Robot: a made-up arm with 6 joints. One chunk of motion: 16 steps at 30 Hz.
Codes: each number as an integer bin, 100 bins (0 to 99) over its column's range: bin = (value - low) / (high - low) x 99, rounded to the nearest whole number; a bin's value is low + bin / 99 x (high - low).
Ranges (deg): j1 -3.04..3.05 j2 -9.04..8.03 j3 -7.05..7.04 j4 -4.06..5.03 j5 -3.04..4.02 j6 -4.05..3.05
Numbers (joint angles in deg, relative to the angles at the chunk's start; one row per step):
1: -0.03 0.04 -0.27 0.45 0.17 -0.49
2: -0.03 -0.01 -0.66 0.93 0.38 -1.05
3: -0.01 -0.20 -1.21 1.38 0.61 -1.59
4: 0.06 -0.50 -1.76 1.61 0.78 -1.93
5: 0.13 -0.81 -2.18 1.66 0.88 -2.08
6: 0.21 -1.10 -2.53 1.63 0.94 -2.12
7: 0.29 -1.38 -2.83 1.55 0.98 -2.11
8: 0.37 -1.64 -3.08 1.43 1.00 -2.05
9: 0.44 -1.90 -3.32 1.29 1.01 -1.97
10: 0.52 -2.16 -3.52 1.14 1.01 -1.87
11: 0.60 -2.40 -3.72 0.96 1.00 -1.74
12: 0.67 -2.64 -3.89 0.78 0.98 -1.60
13: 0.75 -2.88 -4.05 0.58 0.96 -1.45
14: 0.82 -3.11 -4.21 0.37 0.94 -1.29
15: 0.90 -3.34 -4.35 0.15 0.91 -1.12
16: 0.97 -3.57 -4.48 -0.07 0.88 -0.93
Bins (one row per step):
1: 49 53 48 49 45 50
2: 49 52 45 54 48 42
3: 49 51 41 59 51 34
4: 50 50 37 62 54 30
5: 52 48 34 62 55 27
6: 53 46 32 62 56 27
7: 54 44 30 61 56 27
8: 55 43 28 60 57 28
9: 57 41 26 58 57 29
10: 58 40 25 57 57 30
11: 59 39 23 55 57 32
12: 60 37 22 53 56 34
13: 62 36 21 51 56 36
14: 63 34 20 48 56 38
15: 64 33 19 46 55 41
16: 65 32 18 43 55 44

